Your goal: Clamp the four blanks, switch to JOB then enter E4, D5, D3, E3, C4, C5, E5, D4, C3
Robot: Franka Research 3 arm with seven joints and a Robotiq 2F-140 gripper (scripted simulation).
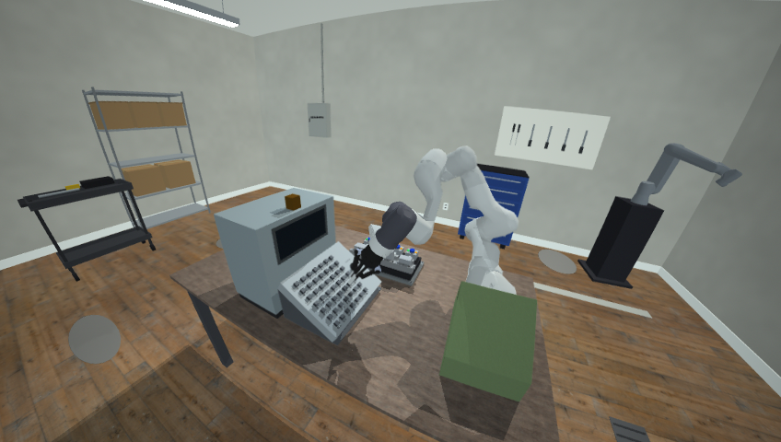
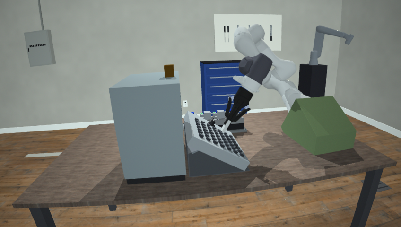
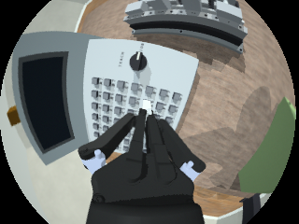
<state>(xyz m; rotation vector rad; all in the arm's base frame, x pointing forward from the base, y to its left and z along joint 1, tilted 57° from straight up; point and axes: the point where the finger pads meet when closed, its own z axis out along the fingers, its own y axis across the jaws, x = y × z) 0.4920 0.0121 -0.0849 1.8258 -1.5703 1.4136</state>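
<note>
The key D3 is 6 cm ahead of my hand, 9 cm to the left of it and 2 cm below it. From my hand the other things lie so: black selector knob: 4 cm ahead, 10 cm to the right, 1 cm below; then sloped keypad: 8 cm ahead, 1 cm to the left, 6 cm below.
</note>
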